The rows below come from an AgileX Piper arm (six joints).
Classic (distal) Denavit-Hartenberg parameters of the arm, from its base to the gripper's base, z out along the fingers. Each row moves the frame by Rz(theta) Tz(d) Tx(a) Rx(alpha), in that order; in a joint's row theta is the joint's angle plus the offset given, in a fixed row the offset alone. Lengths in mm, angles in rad.
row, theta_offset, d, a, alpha
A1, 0, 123, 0, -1.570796
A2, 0.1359, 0, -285, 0
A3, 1.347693, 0, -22, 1.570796
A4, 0, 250.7, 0, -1.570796
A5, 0, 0, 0, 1.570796
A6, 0, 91, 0, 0
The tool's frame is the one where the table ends.
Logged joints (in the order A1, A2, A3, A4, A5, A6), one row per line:
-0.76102 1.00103 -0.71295 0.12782 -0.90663 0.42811
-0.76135 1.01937 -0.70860 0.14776 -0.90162 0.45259
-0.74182 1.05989 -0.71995 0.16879 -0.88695 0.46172
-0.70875 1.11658 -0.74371 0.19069 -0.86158 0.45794
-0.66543 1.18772 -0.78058 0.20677 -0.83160 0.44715
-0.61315 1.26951 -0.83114 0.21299 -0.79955 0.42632
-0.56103 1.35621 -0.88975 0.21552 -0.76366 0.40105
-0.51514 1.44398 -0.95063 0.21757 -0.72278 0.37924
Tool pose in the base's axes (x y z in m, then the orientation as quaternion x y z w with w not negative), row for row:
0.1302 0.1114 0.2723 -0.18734 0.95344 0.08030 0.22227
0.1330 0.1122 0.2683 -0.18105 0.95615 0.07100 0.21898
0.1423 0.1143 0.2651 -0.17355 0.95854 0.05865 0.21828
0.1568 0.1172 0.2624 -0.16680 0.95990 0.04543 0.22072
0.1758 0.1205 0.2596 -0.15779 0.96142 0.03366 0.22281
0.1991 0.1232 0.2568 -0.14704 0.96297 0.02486 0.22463
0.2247 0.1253 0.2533 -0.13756 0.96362 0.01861 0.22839
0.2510 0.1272 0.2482 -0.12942 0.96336 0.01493 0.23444
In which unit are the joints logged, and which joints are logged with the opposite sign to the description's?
The joints are logged in radians. Opposite sign: A1, A4, A5.
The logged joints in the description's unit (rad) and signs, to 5 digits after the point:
0.76102 1.00103 -0.71295 -0.12782 0.90663 0.42811
0.76135 1.01937 -0.70860 -0.14776 0.90162 0.45259
0.74182 1.05989 -0.71995 -0.16879 0.88695 0.46172
0.70875 1.11658 -0.74371 -0.19069 0.86158 0.45794
0.66543 1.18772 -0.78058 -0.20677 0.83160 0.44715
0.61315 1.26951 -0.83114 -0.21299 0.79955 0.42632
0.56103 1.35621 -0.88975 -0.21552 0.76366 0.40105
0.51514 1.44398 -0.95063 -0.21757 0.72278 0.37924

